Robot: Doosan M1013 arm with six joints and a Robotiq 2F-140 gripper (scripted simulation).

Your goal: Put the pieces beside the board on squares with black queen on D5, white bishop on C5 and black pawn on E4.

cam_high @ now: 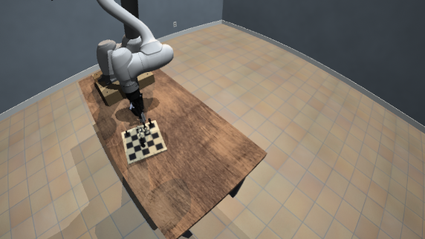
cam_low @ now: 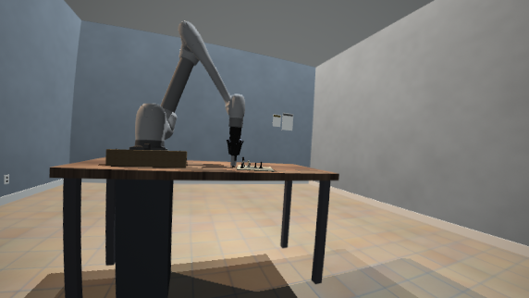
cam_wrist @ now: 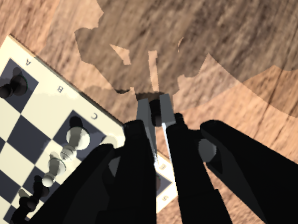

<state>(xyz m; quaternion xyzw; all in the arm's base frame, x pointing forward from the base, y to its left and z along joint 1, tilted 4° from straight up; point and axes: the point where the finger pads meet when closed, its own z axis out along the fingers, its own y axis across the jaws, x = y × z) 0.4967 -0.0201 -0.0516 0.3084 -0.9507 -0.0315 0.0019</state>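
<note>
Right now the white chess piece is 9 cm ahead of my hand, 2 cm to the right of it and 2 cm below it. The rest, counted from my hand: white piece (9 cm ahead, 7 cm to the right, 2 cm below); chessboard (12 cm ahead, 8 cm to the right, 4 cm below).
</note>
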